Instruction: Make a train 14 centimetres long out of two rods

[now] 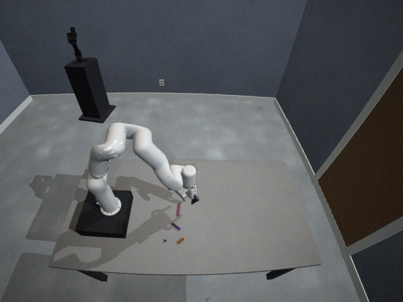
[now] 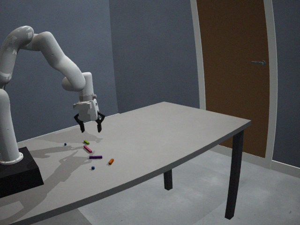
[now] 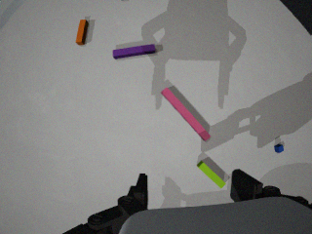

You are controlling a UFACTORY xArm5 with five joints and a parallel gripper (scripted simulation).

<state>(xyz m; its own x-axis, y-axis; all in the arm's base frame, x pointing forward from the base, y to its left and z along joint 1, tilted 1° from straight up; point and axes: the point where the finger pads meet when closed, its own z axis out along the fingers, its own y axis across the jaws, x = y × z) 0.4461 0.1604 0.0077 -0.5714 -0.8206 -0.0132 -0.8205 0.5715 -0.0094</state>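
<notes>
My gripper is now 7 cm above the lime rod, 4 cm to the right of it and 3 cm past it. Round my hand: orange rod (25 cm to the right, 7 cm below, 1 cm ahead); then purple rod (17 cm to the right, 7 cm below, 4 cm behind); then pink rod (7 cm below, 6 cm to the right, 5 cm behind).
</notes>
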